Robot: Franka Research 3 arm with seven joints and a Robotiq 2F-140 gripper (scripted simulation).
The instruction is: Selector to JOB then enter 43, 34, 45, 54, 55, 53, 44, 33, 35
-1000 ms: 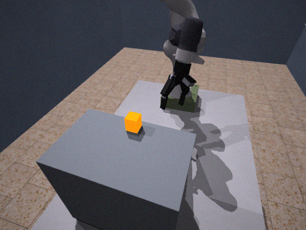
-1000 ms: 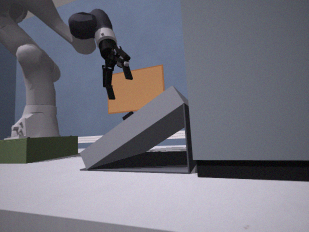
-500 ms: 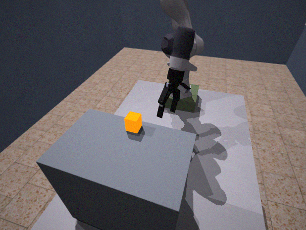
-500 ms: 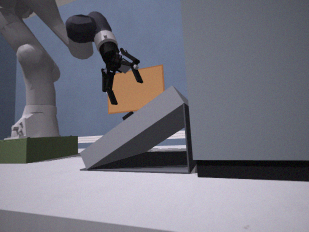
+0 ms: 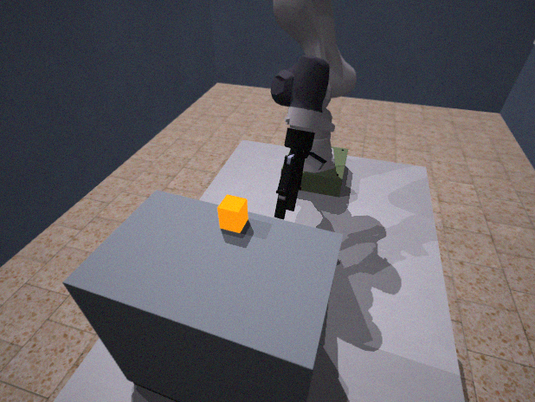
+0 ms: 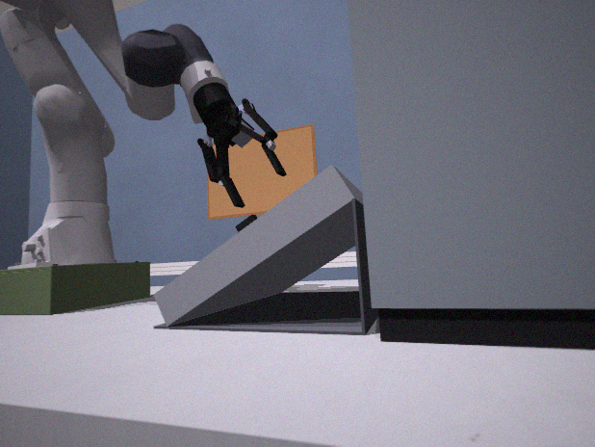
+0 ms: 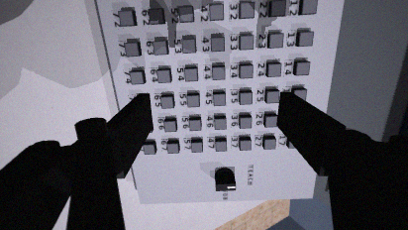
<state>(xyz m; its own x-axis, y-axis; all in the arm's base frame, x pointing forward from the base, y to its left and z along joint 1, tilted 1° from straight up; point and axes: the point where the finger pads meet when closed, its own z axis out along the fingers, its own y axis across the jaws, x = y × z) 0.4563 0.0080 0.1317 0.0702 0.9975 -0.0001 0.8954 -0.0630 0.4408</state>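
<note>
Now: the key 44 120 mm below my hand, 70 mm ahead of it and 10 mm to the left of it. Round my hand: key 55: 130 mm below, 40 mm ahead, 30 mm to the right; key 54: 130 mm below, 40 mm ahead, 10 mm to the left; key 45: 120 mm below, 70 mm ahead, 30 mm to the right.
</note>
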